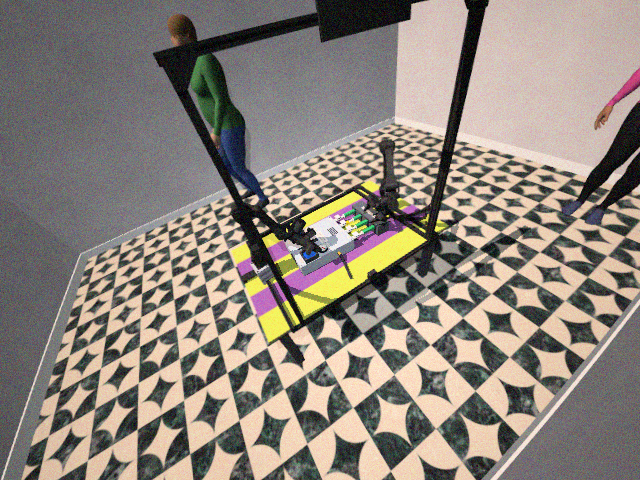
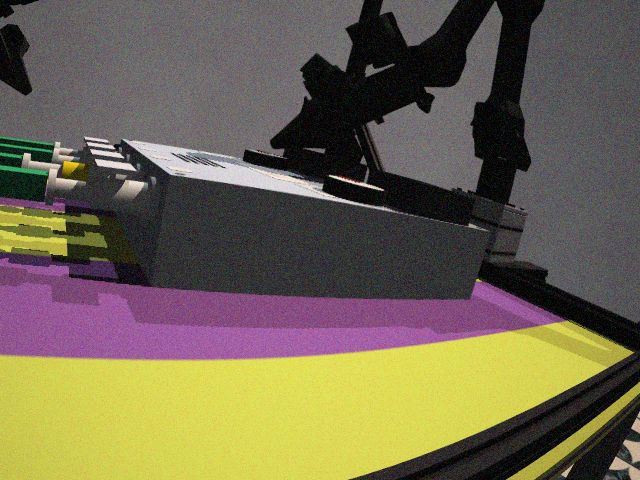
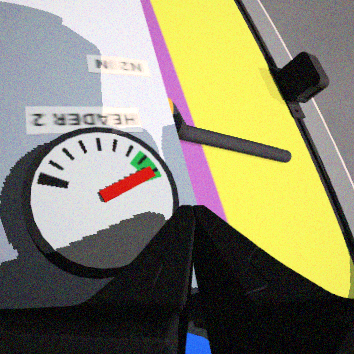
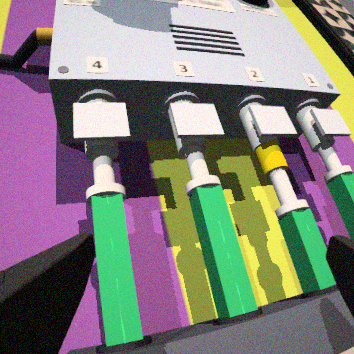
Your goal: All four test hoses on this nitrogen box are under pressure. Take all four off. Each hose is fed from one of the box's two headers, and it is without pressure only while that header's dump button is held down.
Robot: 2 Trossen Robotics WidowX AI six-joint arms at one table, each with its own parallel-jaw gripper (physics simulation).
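Seen in the pictures: left gripper, fingertip midpoint: [image 1: 321, 250] [image 2: 271, 145] [image 3: 190, 216]; right gripper, fingertip midpoint: [image 1: 366, 217] [image 2: 18, 80] [image 4: 212, 246]; left arm's base, origin of the base link: [image 1: 261, 263] [image 2: 491, 200].
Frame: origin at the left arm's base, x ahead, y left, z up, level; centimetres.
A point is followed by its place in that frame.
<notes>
The pale grey nitrogen box [image 2: 310, 242] @(x 42.6, y 7.8, z -6.6 cm) [image 4: 125, 45] @(x 47.1, y -15.1, z -3.2 cm) stands on the table. Green hoses 4 [image 4: 117, 270] @(x 64.2, y -20.1, z -4.7 cm), 3 [image 4: 225, 250] @(x 65.2, y -13.4, z -4.7 cm), 2 [image 4: 307, 250] @(x 67.2, y -7.4, z -4.7 cm) and 1 [image 4: 345, 200] @(x 64.9, y -0.1, z -5.4 cm) line up with their numbered ports; hose 2 shows a yellow collar [image 4: 272, 158] @(x 59.6, y -6.0, z -4.8 cm). The header 2 gauge [image 3: 95, 170] @(x 33.8, y -14.3, z -1.7 cm) has its red needle at the green band. My left gripper [image 3: 190, 216] @(x 30.9, y -16.7, z -0.6 cm) is shut and empty, low over the box beside that gauge. A blue dump button [image 3: 197, 344] @(x 26.7, y -15.5, z -1.5 cm) [image 1: 310, 254] @(x 24.7, y -14.0, z -1.4 cm) is largely hidden beneath it; whether it is pressed does not show. My right gripper [image 4: 212, 246] @(x 65.4, y -17.2, z 1.8 cm) is open, its fingers outside hoses 4 and 2, holding nothing.
A dark inlet pipe [image 3: 235, 142] @(x 36.5, y -29.8, z -9.8 cm) sticks out of the box's side by port 4. A grey holder [image 4: 225, 330] @(x 69.1, y -16.0, z -3.1 cm) stands at the hoses' far ends. The nearer gauge [image 2: 356, 190] @(x 37.7, y 6.5, z -2.2 cm) and a black button housing [image 2: 423, 198] @(x 31.5, y 9.1, z -1.4 cm) rise from the box top. Black frame posts [image 1: 449, 129] @(x 84.3, y -46.8, z 51.8 cm) stand around the table.
</notes>
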